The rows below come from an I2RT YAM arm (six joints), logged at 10 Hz.
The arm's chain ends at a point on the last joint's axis. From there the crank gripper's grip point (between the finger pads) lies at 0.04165 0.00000 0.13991 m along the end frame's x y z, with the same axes.
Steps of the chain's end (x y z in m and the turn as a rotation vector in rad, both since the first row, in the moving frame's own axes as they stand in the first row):
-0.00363, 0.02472, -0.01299, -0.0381, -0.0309, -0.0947
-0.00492, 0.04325, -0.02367, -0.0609, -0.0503, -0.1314
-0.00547, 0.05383, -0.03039, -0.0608, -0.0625, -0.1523
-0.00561, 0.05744, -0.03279, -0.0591, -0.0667, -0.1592
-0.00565, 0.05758, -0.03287, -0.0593, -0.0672, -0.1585
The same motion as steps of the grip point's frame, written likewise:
-0.00790, 0.02633, -0.01180, -0.0381, -0.0309, -0.0947
-0.01178, 0.04681, -0.02185, -0.0609, -0.0503, -0.1314
-0.01409, 0.05673, -0.02814, -0.0608, -0.0625, -0.1523
-0.01485, 0.05989, -0.03039, -0.0591, -0.0667, -0.1592
-0.01496, 0.06009, -0.03045, -0.0593, -0.0672, -0.1585

